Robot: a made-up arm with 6 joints. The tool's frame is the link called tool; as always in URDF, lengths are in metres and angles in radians.
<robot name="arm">
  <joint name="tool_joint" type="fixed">
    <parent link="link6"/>
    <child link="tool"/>
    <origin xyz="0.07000 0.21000 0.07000" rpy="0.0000 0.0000 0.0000"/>
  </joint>
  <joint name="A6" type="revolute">
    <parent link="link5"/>
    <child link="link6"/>
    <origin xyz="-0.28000 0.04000 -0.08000" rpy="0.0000 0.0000 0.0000"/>
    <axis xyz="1 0 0"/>
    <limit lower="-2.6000" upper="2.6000"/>
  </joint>
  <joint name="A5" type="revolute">
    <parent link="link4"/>
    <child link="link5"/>
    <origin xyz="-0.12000 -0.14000 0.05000" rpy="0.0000 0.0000 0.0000"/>
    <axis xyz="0 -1 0"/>
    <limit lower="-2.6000" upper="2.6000"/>
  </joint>
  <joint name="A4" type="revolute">
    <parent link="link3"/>
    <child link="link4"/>
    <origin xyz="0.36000 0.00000 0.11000" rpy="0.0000 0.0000 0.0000"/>
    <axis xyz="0 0 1"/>
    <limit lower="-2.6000" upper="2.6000"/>
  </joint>
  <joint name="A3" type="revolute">
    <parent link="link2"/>
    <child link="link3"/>
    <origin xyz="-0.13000 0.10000 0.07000" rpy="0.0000 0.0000 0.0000"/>
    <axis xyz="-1 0 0"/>
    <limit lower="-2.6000" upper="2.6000"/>
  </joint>
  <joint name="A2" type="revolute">
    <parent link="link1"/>
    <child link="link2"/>
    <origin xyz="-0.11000 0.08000 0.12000" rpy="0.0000 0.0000 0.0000"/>
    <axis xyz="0 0 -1"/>
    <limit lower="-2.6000" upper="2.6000"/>
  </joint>
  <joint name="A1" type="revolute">
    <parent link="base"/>
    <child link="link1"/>
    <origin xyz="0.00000 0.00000 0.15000" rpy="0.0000 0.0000 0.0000"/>
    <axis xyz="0 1 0"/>
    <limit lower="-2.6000" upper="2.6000"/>
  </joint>
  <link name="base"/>
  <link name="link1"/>
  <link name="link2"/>
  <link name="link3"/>
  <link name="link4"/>
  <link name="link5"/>
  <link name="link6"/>
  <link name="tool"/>
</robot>
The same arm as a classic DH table. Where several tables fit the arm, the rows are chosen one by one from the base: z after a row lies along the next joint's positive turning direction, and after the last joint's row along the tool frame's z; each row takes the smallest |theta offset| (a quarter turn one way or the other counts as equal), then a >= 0, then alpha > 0; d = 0 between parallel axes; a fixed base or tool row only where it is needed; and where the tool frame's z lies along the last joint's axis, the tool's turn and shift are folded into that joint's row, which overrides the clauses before.
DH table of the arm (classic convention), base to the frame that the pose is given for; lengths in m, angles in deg. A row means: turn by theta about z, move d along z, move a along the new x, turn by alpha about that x. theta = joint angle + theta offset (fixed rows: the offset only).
base (fixed): d 0.1500  theta_offset 0.00  a 0.0000  alpha -90.00
A1: d 0.0800  theta_offset 0.00  a -0.1100  alpha -90.00
A2: d -0.1900  theta_offset -90.00  a 0.1000  alpha 90.00
A3: d -0.2300  theta_offset 0.00  a 0.0000  alpha 90.00
A4: d 0.1600  theta_offset 90.00  a 0.1200  alpha -90.00
A5: d 0.1000  theta_offset 90.00  a 0.0800  alpha -90.00
A6: d -0.2100  theta_offset 90.00  a 0.2100  alpha -90.00
tool (fixed): d 0.0700  theta_offset -90.00  a 0.0000  alpha 0.00
Joint limits (deg, base to tool): -148.97..148.97 -148.97..148.97 -148.97..148.97 -148.97..148.97 -148.97..148.97 -148.97..148.97

